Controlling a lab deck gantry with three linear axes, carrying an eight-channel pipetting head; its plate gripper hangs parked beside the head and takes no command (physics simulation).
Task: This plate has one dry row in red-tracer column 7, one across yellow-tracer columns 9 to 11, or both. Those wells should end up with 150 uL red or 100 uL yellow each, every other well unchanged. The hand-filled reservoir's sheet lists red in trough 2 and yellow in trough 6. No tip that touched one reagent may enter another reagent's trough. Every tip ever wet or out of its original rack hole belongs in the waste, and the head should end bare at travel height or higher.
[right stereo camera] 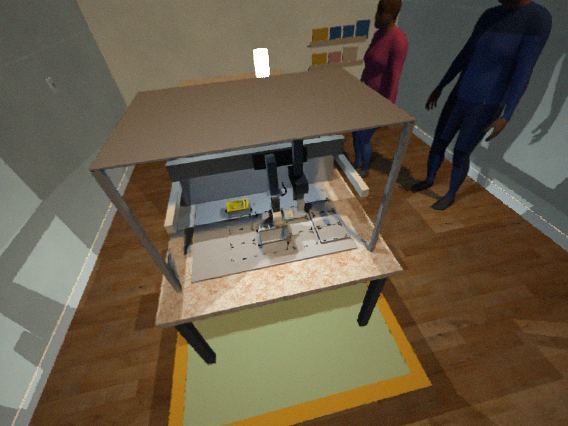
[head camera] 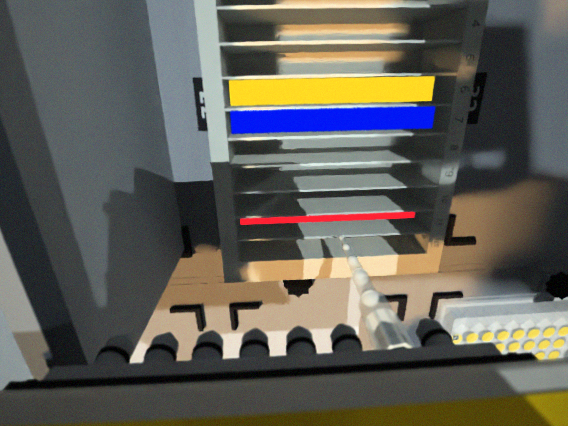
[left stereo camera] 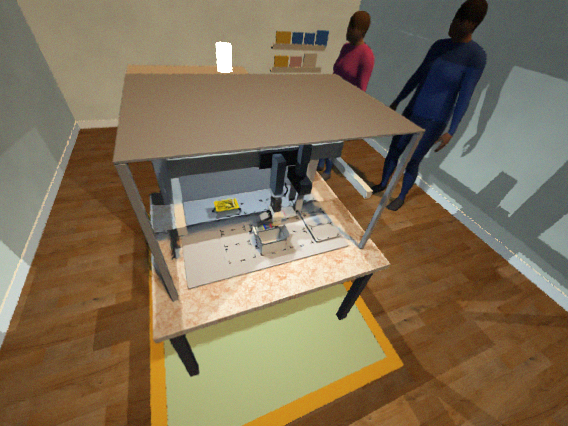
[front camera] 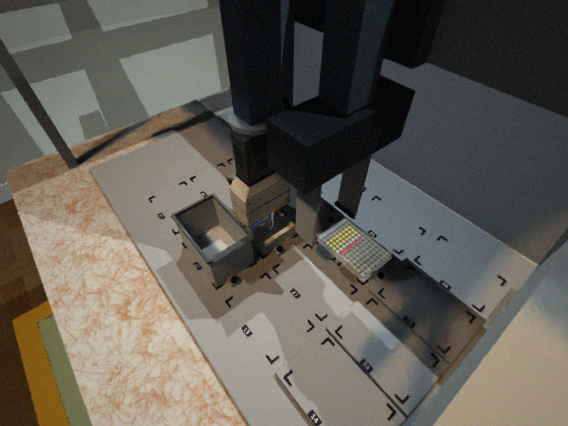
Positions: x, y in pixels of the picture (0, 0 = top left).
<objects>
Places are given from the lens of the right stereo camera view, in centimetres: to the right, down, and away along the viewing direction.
roof panel [right stereo camera: 164, 124]: -42, -31, 89
</objects>
